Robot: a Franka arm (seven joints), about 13 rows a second.
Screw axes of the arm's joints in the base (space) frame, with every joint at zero. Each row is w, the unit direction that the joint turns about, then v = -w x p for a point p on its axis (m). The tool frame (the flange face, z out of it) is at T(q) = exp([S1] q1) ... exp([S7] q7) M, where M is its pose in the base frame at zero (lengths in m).
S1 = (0, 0, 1, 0, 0, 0)
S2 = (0, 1, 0, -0.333, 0, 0)
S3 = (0, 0, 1, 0, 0, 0)
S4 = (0, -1, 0, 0.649, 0, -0.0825)
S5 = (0, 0, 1, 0, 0, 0)
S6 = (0, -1, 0, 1.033, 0, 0)
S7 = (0, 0, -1, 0, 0.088, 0)
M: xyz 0.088 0 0.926 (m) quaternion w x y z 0 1 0 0
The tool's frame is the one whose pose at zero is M.
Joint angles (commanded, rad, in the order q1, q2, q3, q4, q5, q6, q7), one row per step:
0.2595 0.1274 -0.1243 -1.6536 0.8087 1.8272 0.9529
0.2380 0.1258 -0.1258 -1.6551 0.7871 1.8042 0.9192
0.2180 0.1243 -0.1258 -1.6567 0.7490 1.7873 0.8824
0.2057 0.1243 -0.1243 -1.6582 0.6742 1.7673 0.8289
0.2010 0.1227 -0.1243 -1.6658 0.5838 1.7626 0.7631
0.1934 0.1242 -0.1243 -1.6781 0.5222 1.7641 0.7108
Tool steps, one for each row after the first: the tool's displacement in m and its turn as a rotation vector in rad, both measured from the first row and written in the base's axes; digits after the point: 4 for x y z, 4 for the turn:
0.0002 -0.0136 -0.0024 -0.0199 -0.0093 0.0217
0.0002 -0.0270 -0.0054 -0.0559 -0.0249 0.0482
-0.0013 -0.0373 -0.0115 -0.1267 -0.0476 0.1074
-0.0028 -0.0466 -0.0189 -0.2132 -0.0815 0.1786
-0.0032 -0.0560 -0.0284 -0.2721 -0.0996 0.2294

